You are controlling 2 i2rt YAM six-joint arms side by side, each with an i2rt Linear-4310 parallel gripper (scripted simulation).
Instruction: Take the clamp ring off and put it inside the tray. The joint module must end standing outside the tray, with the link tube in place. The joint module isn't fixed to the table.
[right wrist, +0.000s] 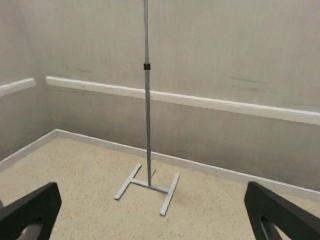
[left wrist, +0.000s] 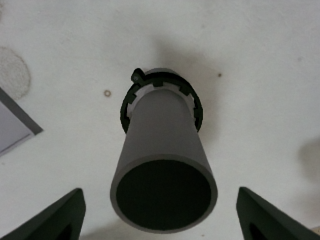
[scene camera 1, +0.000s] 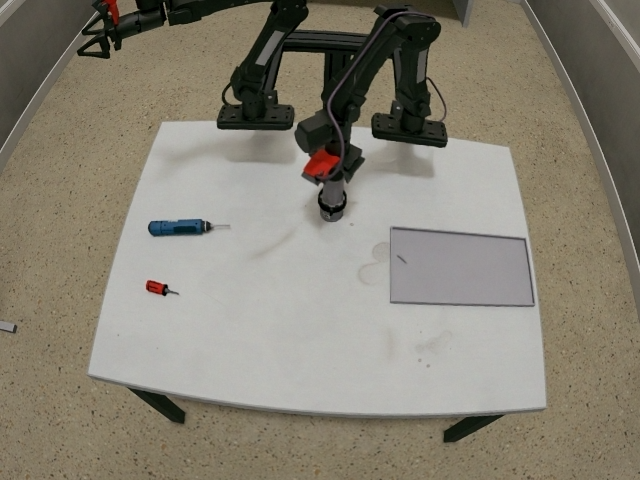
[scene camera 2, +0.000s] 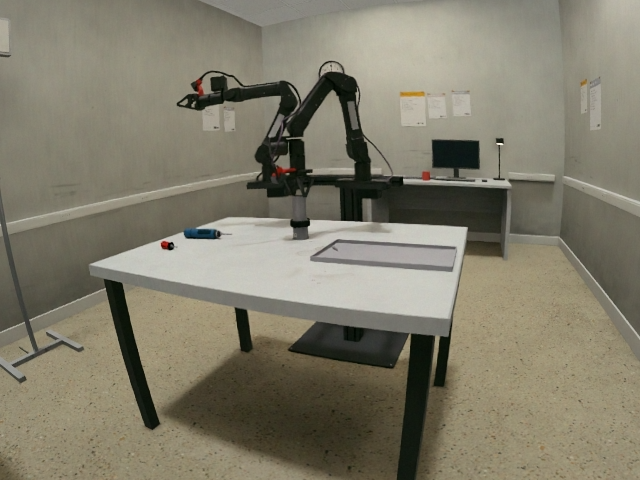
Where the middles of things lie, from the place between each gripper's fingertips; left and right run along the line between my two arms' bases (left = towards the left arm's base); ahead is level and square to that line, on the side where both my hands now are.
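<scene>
The grey link tube (left wrist: 163, 177) is 20 mm ahead of my right hand, 600 mm to the left of it and 470 mm below it. The grey tray (scene camera 1: 443, 266) is 580 mm below my right hand, 960 mm to the left of it and 160 mm ahead of it. As for the black clamp ring (left wrist: 138, 77), I see my right gripper 520 mm above it, 590 mm to the right of it and 20 mm short of it.
The black clamp ring is 110 mm below my left hand. The grey tray is 140 mm ahead of my left hand, 370 mm to the left of it and 160 mm below it. And my left hand is 60 mm above the grey link tube.
</scene>
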